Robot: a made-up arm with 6 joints.
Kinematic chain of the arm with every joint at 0, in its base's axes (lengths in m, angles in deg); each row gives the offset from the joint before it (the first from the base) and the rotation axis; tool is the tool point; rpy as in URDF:
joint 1: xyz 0 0 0.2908 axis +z
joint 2: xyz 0 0 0 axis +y
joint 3: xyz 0.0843 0 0.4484 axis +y
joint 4: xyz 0.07 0 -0.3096 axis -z
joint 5: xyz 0 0 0 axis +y
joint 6: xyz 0.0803 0 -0.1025 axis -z
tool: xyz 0 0 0 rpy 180 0 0
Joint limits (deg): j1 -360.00..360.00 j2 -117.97..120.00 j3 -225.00..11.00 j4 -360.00..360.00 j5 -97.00..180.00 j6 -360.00..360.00
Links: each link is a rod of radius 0.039 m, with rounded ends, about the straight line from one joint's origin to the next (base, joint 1, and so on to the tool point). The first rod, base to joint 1, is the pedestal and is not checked.
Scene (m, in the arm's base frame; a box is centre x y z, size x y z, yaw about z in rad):
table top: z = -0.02
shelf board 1: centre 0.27 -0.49 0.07 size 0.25 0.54 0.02 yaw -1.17
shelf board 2: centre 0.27 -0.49 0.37 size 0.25 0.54 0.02 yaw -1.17
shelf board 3: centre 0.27 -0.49 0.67 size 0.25 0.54 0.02 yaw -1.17
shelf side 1: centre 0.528 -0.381 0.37 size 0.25 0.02 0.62 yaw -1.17
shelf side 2: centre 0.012 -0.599 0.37 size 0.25 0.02 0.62 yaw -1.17
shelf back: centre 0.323 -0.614 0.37 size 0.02 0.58 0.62 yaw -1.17
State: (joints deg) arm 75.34 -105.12 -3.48 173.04 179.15 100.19
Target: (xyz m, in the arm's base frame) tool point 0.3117 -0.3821 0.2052
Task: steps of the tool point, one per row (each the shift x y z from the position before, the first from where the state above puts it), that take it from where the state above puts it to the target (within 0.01 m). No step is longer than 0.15 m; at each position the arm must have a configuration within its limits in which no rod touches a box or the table.
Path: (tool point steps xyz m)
1: -0.0260 0.0772 0.0802
2: 0.0123 0.0905 0.0587
3: 0.0513 0.0837 0.0320
4: 0.0815 0.0590 0.0025
5: 0.0951 0.0224 -0.0269
6: 0.0889 -0.0169 -0.0537
7: 0.0641 -0.0494 -0.0750
8: 0.0261 -0.0671 -0.0894
9: -0.0160 -0.0661 -0.0954
10: -0.0531 -0.0465 -0.0928
11: 0.0321 -0.0550 -0.0088
12: 0.0252 -0.0592 0.0001
13: 0.0172 -0.0615 0.0087

